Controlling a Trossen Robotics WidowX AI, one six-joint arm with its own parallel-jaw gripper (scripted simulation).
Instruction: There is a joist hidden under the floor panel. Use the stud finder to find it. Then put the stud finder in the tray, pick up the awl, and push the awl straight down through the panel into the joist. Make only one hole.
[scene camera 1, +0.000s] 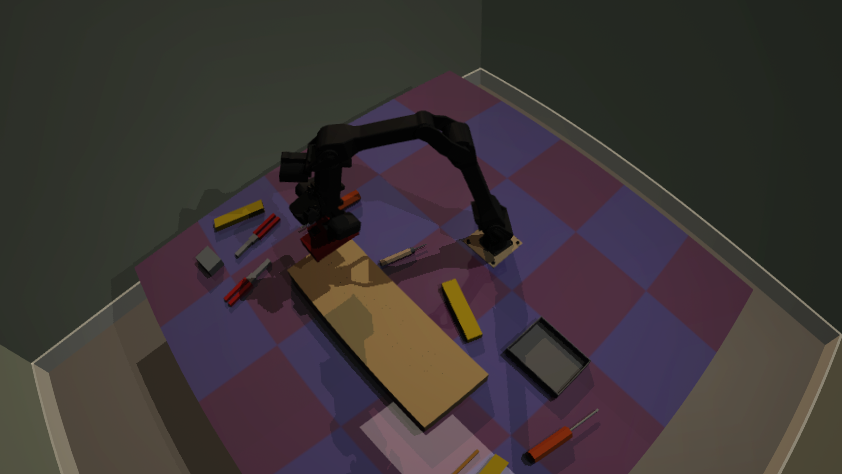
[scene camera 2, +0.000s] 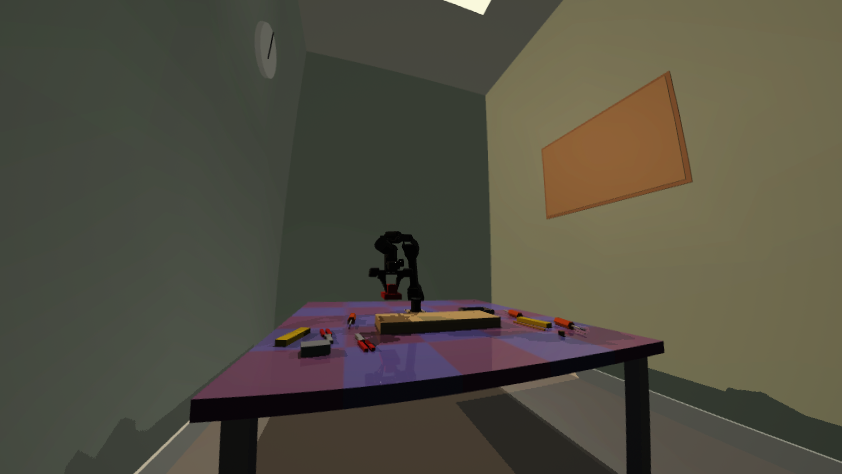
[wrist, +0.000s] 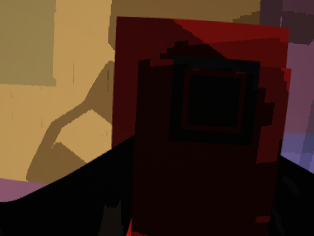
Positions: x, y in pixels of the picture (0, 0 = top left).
Labels:
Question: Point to a grey tray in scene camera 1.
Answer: At 550, 358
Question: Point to a stud finder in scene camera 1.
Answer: At 315, 241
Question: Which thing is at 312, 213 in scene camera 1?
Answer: My gripper.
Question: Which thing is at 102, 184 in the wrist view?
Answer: My gripper.

